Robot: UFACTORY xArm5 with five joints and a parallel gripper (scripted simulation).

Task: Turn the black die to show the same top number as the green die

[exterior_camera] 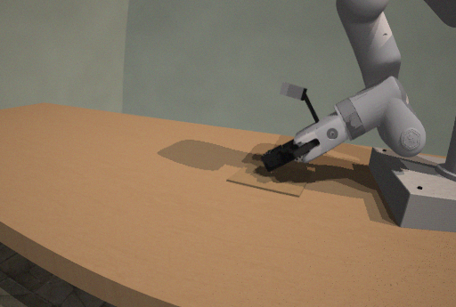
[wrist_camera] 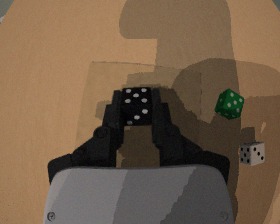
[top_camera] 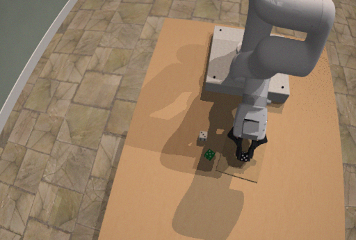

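My hand is 1 cm short of the black die. Also, from my hand: tan mat: 4 cm below; green die: 3 cm ahead, 10 cm to the right, 3 cm below; white die: 2 cm behind, 14 cm to the right, 3 cm below.
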